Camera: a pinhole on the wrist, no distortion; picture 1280 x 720 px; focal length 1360.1 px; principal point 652.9 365.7 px. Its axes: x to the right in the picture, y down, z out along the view. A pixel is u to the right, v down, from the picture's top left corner.
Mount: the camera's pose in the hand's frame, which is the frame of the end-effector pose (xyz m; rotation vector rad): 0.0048 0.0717 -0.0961 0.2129 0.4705 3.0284
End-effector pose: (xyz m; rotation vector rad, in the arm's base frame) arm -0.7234 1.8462 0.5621 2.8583 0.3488 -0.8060
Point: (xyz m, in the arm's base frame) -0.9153 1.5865 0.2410
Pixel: 956.8 534.8
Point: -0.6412 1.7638 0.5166
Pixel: 39.4 436.7
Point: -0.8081 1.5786 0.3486
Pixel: 895.2 283.5
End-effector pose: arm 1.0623 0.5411 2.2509 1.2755 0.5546 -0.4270
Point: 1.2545 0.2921 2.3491
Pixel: 538.9 575.2
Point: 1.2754 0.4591 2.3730
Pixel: 406.9 89.2
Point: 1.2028 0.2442 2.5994
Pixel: 1157.2 234.3
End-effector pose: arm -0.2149 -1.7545 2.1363 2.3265 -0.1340 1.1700
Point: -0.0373 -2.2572 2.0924
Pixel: 870.4 72.0
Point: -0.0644 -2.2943 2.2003
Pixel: outside the picture
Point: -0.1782 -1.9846 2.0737
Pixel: 1178.6 371.9
